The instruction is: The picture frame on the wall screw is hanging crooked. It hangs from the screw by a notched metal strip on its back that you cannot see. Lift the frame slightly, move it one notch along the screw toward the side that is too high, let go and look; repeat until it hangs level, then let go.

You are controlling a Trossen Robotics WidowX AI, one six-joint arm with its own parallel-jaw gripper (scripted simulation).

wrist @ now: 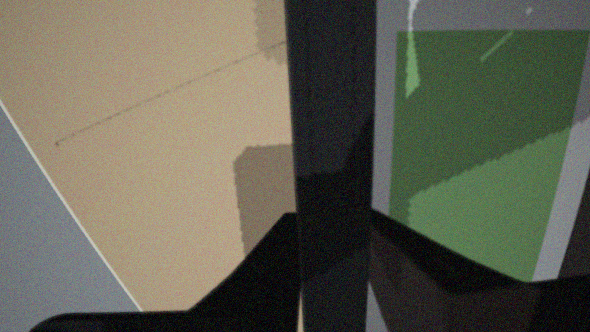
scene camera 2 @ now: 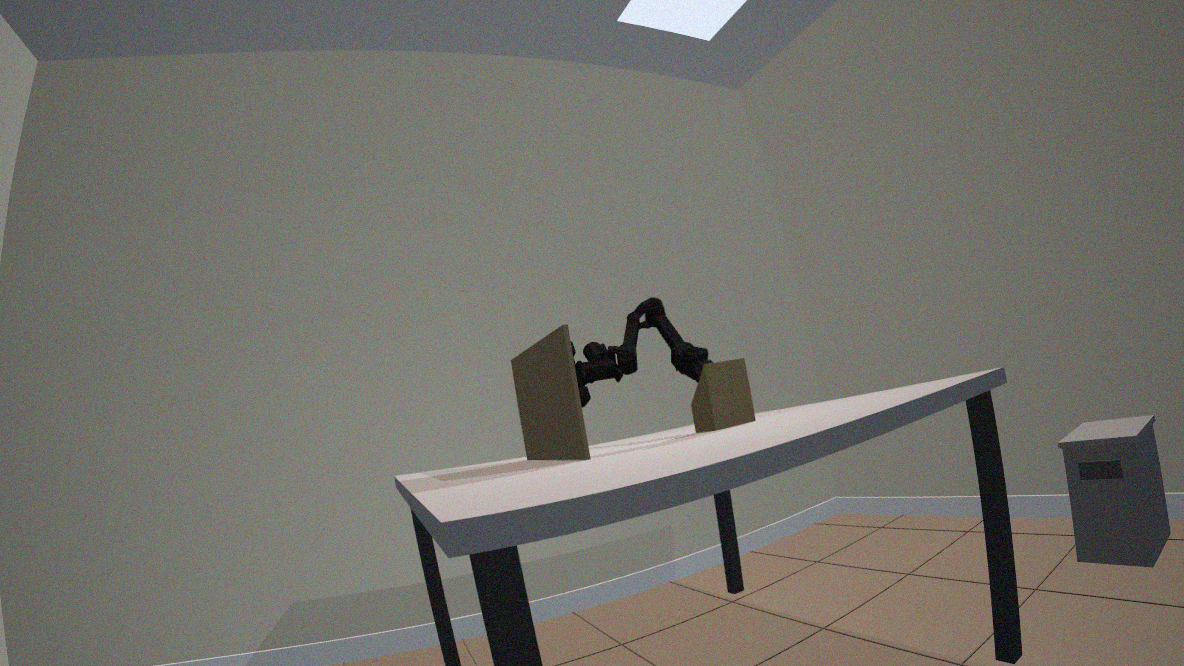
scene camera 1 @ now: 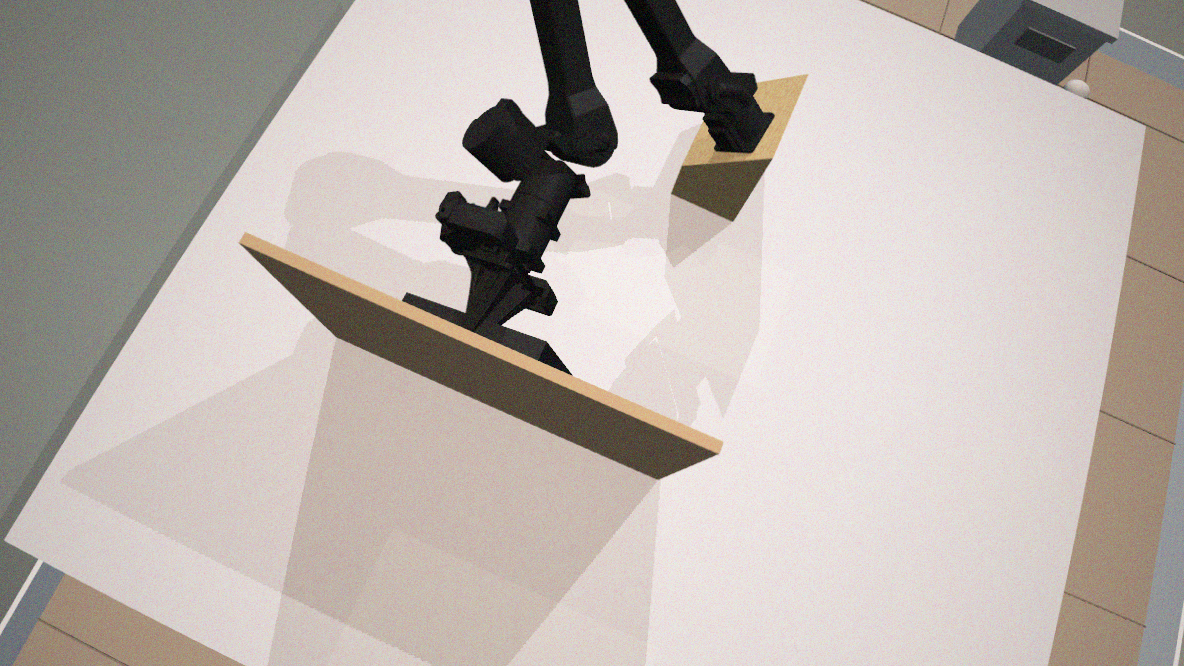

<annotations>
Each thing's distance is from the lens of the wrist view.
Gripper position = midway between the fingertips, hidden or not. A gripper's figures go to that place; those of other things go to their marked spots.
my gripper (wrist: 327, 222): 12 cm
picture frame (wrist: 461, 127): 12 cm
tan wall board (wrist: 169, 137): 13 cm
</annotations>
